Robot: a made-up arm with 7 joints.
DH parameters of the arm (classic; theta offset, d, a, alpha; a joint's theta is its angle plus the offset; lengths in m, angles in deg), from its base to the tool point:
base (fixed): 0 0.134 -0.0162 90
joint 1: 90 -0.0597 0.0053 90
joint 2: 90 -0.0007 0.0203 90
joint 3: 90 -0.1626 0.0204 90
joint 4: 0 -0.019 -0.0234 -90
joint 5: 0 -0.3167 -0.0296 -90
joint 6: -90 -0.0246 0.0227 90
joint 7: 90 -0.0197 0.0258 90
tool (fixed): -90 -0.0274 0 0
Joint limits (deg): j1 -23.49..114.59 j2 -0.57..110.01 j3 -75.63..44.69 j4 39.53..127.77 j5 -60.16..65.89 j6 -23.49..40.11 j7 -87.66..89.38
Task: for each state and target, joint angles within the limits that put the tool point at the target. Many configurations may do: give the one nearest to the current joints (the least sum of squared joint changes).
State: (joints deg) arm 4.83 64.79 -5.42 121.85 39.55 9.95 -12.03
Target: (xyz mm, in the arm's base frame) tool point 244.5 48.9 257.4
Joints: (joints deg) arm 28.74 59.00 -5.04 127.77 39.07 3.04 -23.94
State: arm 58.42 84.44 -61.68 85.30 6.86 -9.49 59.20
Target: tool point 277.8 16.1 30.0
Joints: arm 51.81 82.25 -66.92 124.61 11.89 -14.61 62.08
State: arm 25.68 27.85 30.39 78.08 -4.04 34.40 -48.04
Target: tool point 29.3 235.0 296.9
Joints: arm 59.41 13.55 44.69 127.77 -7.40 19.87 -76.56
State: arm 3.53 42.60 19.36 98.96 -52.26 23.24 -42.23
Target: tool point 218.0 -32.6 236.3
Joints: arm 29.65 25.39 -22.46 127.77 -57.22 23.57 -54.26
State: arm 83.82 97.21 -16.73 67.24 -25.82 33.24 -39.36
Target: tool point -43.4 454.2 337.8
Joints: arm 91.48 100.99 -19.10 43.04 -25.56 17.74 -58.91
